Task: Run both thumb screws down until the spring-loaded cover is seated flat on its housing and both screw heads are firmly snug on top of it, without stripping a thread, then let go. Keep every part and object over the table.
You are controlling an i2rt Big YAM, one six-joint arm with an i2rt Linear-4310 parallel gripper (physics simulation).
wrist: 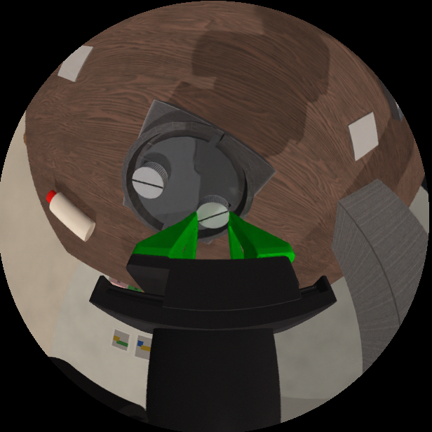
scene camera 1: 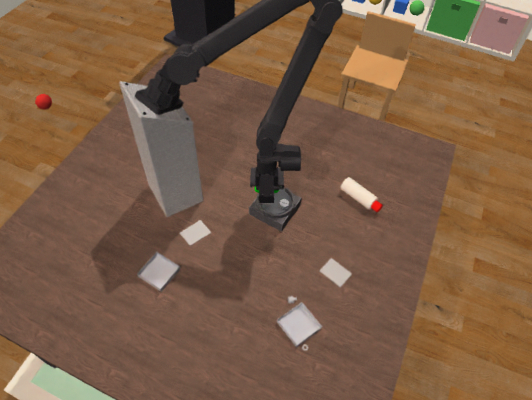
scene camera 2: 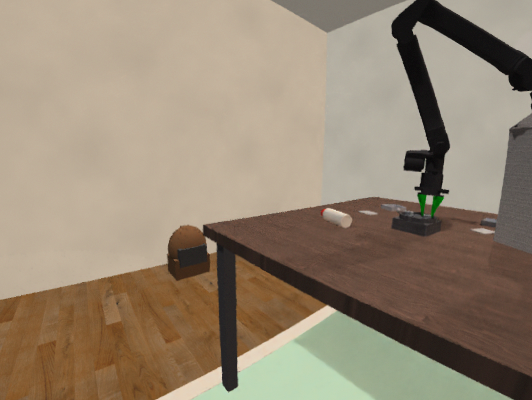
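Pixels of known places: gripper, fingertip midpoint: (scene camera 2: 426, 216); arm's base, link origin: (scene camera 1: 158, 101).
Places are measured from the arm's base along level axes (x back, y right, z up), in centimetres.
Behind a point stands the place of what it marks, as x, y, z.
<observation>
The dark square housing (scene camera 1: 281, 220) {-36.7, -8.8, -35.9} (scene camera 2: 416, 226) {-28.1, -19.6, -37.0} (wrist: 257, 172) stands on the table. Its round dark grey cover (wrist: 180, 160) sits inside the raised ring; whether it is flat is too fine to tell. My gripper (wrist: 212, 216) has green fingers pointing down, shut on the near thumb screw (wrist: 213, 218), one fingertip on each side of its slotted head. The other thumb screw (scene camera 1: 284, 202) {-34.3, -13.8, -33.7} (wrist: 148, 183) stands free at the far left of the cover in the wrist view, its knurled side showing. In scene camera 1 the gripper hides the held screw.
A white bottle with a red cap (scene camera 1: 359, 193) {-51.9, -32.9, -35.4} (scene camera 2: 337, 217) {-48.2, -37.3, -36.3} (wrist: 72, 216) lies beside the housing. Two shallow trays (scene camera 1: 158, 271) {-15.8, 26.3, -39.7} (scene camera 1: 299, 324) {-59.3, 15.2, -39.8}, two pale cards (scene camera 1: 195, 232) {-16.0, 9.2, -39.5} (scene camera 1: 336, 272) {-59.7, -5.1, -39.6}, a small white part (scene camera 1: 292, 299) {-53.8, 10.8, -37.9} and a small ring (scene camera 1: 302, 347) {-63.6, 20.3, -39.7} lie on the table. The arm's grey pedestal (scene camera 1: 170, 160) {-6.6, 5.4, -14.6} stands nearby.
</observation>
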